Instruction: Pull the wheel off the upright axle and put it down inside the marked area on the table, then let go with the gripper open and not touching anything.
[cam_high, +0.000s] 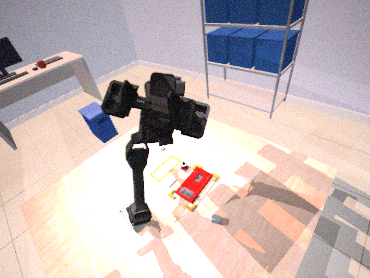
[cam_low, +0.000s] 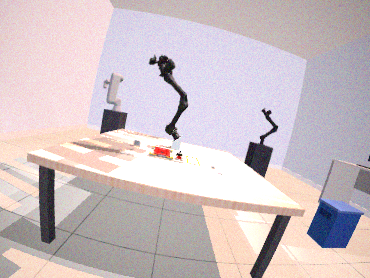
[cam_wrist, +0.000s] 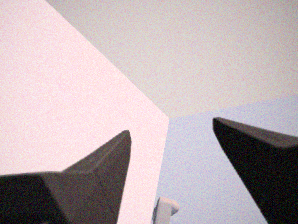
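Right now my gripper tip is 720 mm above the dark wheel, 370 mm to the right of it and 280 mm short of it. Also, from my gripper tip: grey cube 740 mm below, 170 mm ahead, 30 mm to the left; then white tile 750 mm below, 420 mm ahead, 60 mm to the left.
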